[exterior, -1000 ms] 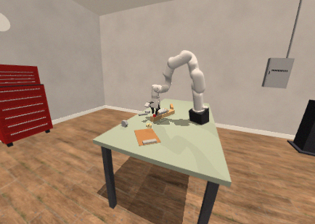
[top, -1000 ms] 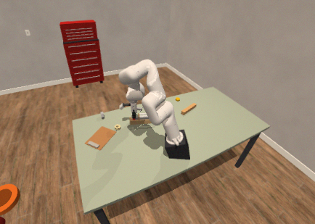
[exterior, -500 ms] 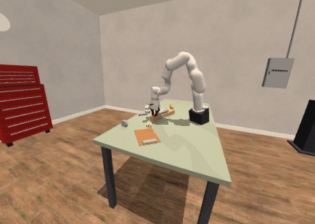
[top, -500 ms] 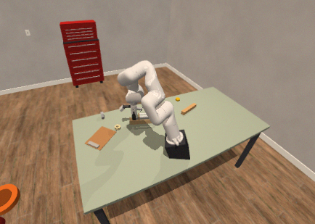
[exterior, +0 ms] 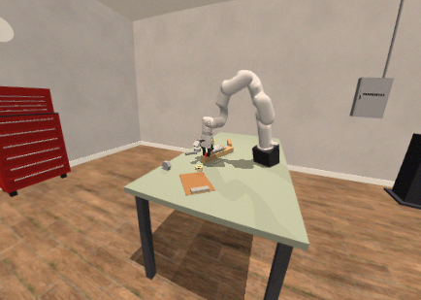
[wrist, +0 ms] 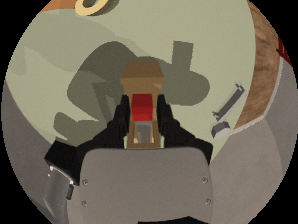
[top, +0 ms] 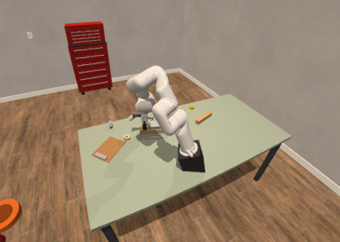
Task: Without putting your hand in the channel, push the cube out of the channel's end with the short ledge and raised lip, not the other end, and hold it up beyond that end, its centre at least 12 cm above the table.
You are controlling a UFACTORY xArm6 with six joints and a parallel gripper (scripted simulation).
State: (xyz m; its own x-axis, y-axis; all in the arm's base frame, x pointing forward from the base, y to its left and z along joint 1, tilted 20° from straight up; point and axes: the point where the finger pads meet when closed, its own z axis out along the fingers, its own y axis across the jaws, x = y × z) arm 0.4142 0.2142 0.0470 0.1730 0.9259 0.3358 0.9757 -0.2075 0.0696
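Now: the thin grey rod 10 mm behind my hand, 80 mm to the right of it and 10 mm below it. From my hand the other things lie so: red cube 10 mm below; grey tool 200 mm ahead, 70 mm to the right, 60 mm below; wooden channel 20 mm behind, 130 mm to the right, 10 mm below.
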